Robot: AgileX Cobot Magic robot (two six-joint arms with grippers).
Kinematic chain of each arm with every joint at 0, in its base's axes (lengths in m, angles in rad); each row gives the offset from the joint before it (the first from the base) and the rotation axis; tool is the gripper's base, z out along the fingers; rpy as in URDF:
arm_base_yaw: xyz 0 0 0.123 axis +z
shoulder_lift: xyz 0 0 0 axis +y
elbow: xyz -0.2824 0 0.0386 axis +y
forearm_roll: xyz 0.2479 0 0.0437 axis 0.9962 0 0.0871
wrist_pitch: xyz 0 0 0 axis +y
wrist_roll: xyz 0.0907 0 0.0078 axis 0.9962 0 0.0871
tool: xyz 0 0 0 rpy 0 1.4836 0
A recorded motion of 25 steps. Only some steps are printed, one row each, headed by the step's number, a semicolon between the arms.
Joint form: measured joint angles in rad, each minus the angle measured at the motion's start. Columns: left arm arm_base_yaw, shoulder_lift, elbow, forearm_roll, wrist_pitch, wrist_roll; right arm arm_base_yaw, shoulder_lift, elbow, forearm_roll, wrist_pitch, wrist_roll.
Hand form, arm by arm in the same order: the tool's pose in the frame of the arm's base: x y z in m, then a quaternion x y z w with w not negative. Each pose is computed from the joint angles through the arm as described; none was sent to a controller.
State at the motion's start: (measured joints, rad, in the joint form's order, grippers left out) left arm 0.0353 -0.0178 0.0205 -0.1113 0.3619 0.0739; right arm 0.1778 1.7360 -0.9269 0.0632 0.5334 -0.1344
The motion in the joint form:
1: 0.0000 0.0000 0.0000 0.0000 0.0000 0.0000; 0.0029 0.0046 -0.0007 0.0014 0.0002 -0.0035
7: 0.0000 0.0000 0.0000 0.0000 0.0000 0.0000; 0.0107 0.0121 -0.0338 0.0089 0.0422 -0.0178
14: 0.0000 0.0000 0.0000 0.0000 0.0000 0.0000; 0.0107 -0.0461 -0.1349 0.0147 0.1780 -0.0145
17: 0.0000 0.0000 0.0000 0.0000 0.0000 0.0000; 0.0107 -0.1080 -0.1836 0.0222 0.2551 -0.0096
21: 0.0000 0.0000 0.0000 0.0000 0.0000 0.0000; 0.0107 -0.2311 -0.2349 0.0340 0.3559 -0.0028
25: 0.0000 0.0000 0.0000 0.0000 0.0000 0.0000; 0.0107 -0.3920 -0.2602 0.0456 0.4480 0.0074
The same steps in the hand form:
1: 0.0526 -0.0017 0.1747 -0.01426 0.79727 -0.01416 0.60329; 0.3101 0.0597 0.1582 -0.13202 0.97884 0.02385 0.15451
7: 0.0526 -0.0017 0.1747 -0.01426 0.79727 -0.01416 0.60329; 0.3138 0.0635 0.1623 -0.14095 0.97877 0.02651 0.14641
14: 0.0526 -0.0017 0.1747 -0.01426 0.79727 -0.01416 0.60329; 0.3200 0.0658 0.2022 -0.14092 0.97681 0.03291 0.15783
17: 0.0526 -0.0017 0.1747 -0.01426 0.79727 -0.01416 0.60329; 0.3163 0.0660 0.2328 -0.13879 0.97412 0.03896 0.17411
21: 0.0526 -0.0017 0.1747 -0.01426 0.79727 -0.01416 0.60329; 0.2989 0.0640 0.2824 -0.13663 0.96693 0.04874 0.20976
25: 0.0526 -0.0017 0.1747 -0.01426 0.79727 -0.01416 0.60329; 0.2646 0.0588 0.3326 -0.13422 0.95578 0.05931 0.25485

